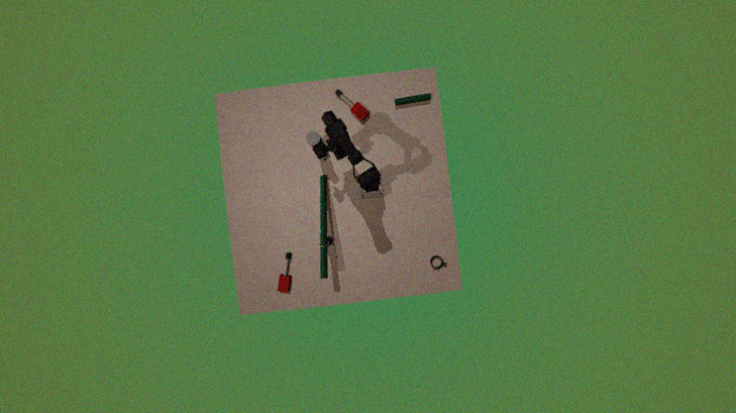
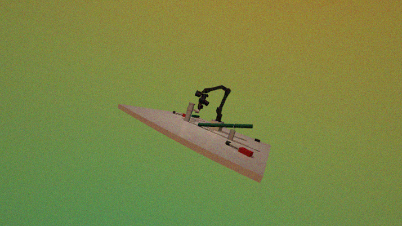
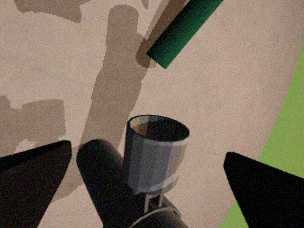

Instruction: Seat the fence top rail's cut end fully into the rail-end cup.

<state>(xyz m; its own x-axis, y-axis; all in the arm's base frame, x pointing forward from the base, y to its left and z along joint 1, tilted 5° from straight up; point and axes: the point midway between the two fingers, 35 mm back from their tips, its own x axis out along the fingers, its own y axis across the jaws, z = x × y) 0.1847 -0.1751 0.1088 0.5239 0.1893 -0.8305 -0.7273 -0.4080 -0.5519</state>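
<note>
The rail-end cup is 20 mm ahead of my gripper tip, 10 mm to the right of it and 20 mm below it. The rest, counted from my gripper tip: short post (70 mm ahead, 450 mm to the left, 50 mm below); then green tube piece (490 mm behind, 300 mm to the right, 140 mm below).
</note>
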